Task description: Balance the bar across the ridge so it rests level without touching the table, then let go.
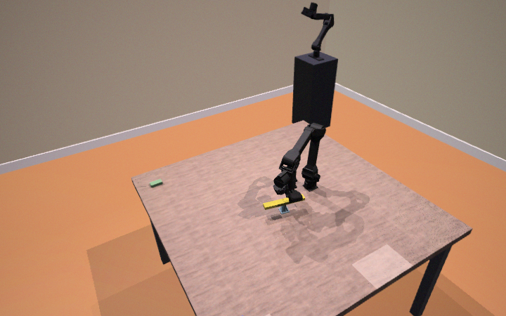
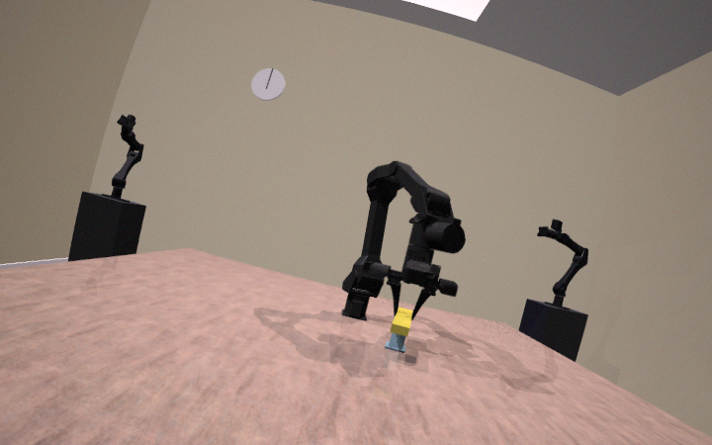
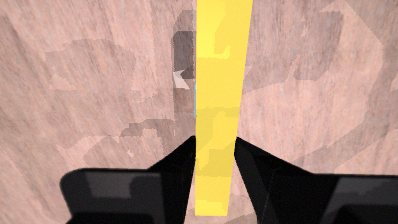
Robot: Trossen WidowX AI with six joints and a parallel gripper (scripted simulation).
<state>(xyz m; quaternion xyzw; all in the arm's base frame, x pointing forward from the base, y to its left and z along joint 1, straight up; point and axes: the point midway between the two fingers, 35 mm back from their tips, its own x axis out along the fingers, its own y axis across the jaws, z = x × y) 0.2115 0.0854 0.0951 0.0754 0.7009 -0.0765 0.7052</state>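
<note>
My gripper tip is now 3 cm short of the bar and 1 cm to the left of it. Round my gripper tip: green block (59 cm to the right, 53 cm ahead, 5 cm below).
</note>
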